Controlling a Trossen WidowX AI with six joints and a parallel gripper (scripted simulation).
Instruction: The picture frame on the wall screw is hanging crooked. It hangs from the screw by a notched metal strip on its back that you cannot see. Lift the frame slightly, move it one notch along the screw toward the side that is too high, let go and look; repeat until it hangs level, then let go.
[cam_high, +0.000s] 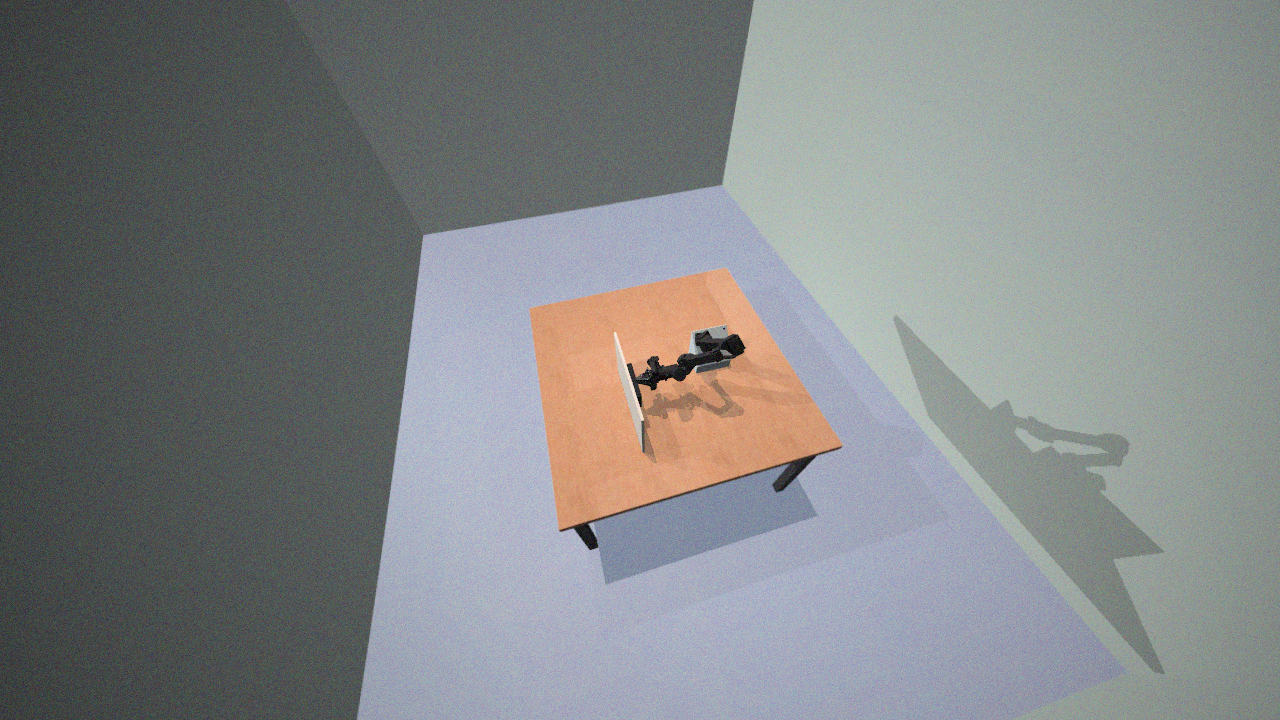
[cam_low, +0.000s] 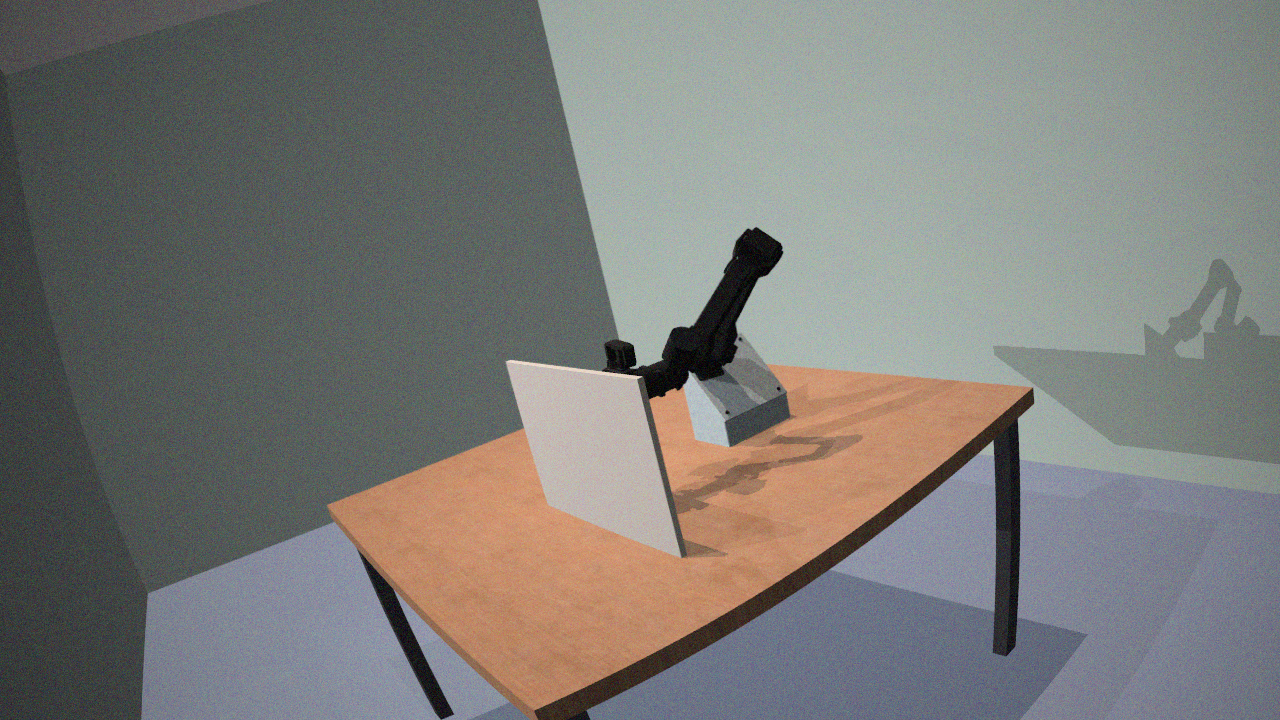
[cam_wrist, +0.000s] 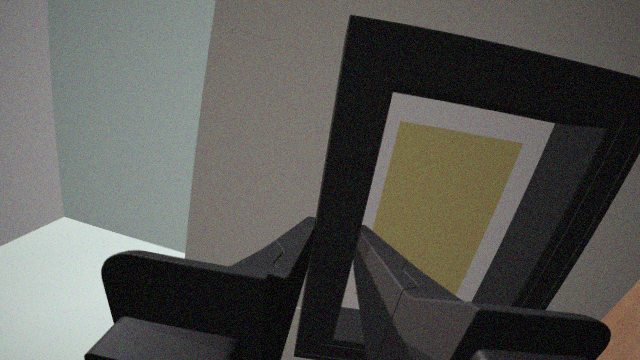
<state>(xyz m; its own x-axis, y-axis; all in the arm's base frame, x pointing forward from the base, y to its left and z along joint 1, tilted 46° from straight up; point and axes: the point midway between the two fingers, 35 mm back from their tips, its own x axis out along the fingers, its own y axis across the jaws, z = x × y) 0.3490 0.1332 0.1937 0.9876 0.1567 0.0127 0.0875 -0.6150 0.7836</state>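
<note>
The picture frame is 5 cm below my gripper tip, 1 cm to the right of it and 1 cm ahead of it. Also, from my gripper tip: wall panel: 7 cm below, 2 cm ahead, 1 cm to the left.
</note>
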